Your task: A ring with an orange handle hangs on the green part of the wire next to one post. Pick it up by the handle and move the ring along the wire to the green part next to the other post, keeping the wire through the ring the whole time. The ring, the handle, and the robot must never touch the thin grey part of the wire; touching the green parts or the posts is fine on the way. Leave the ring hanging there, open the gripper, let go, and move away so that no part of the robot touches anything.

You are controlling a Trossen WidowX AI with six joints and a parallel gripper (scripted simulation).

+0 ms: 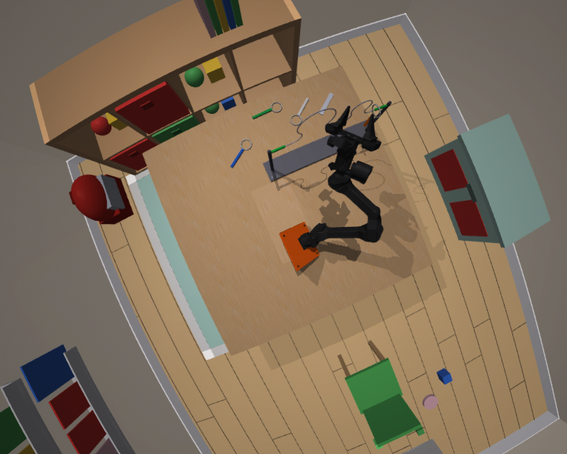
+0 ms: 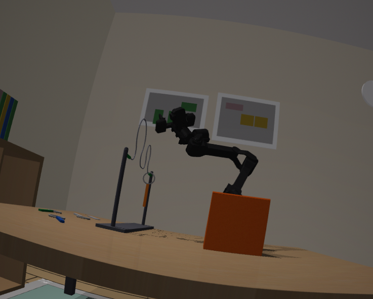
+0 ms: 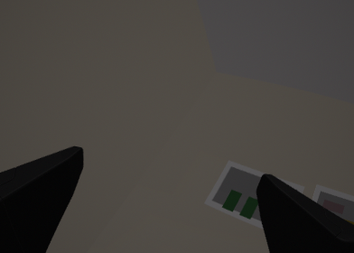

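Right now my gripper tip is 33 cm above the ring with orange handle, 24 cm to the left of it and 5 cm short of it. Round my gripper tip: grey bar: 55 cm below, 30 cm ahead, 17 cm to the right.
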